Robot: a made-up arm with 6 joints.
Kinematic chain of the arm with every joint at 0, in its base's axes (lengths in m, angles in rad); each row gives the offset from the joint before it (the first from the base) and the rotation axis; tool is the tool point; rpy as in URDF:
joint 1: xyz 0 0 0.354 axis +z
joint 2: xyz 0 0 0 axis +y
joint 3: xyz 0.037 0 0.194 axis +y
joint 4: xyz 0.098 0 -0.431 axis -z
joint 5: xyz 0 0 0 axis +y
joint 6: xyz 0.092 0 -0.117 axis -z
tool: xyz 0 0 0 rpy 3.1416 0 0
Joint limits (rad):
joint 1: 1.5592..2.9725
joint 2: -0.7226..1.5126
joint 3: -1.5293..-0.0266
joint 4: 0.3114..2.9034
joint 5: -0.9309..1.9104
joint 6: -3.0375..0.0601
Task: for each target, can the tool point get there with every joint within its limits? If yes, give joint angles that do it. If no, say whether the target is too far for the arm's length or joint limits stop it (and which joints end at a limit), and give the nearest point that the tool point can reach.
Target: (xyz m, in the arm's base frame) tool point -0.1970 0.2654 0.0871
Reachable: yes | joints 2.5350 -0.0716 -0.2822 1.4419 -0.1320 -1.2274
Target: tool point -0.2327 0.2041 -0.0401
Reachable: yes | joints 2.5105 0.4534 -0.6300 1.8502 0.4727 -1.9539
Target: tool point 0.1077 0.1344 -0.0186
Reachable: yes | joints 1.6878 0.6454 -0.2555 1.0485 -0.5897 -2.6698
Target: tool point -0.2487 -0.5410 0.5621
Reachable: no: joint limits stop it (at a limit: joint 1, joint 2, joint 3) | nearest point -0.0700 -0.3117 0.2949 | short by 0.395 m
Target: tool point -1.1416 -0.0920 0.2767
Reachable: no: too far | nearest point -0.6786 0.0485 0.3068 | short by 0.485 m
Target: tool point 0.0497 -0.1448 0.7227
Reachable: no: joint limits stop it (at a limit: joint 1, joint 2, joint 3, joint 5) | nearest point -0.2049 -0.1023 0.9323 | short by 0.333 m
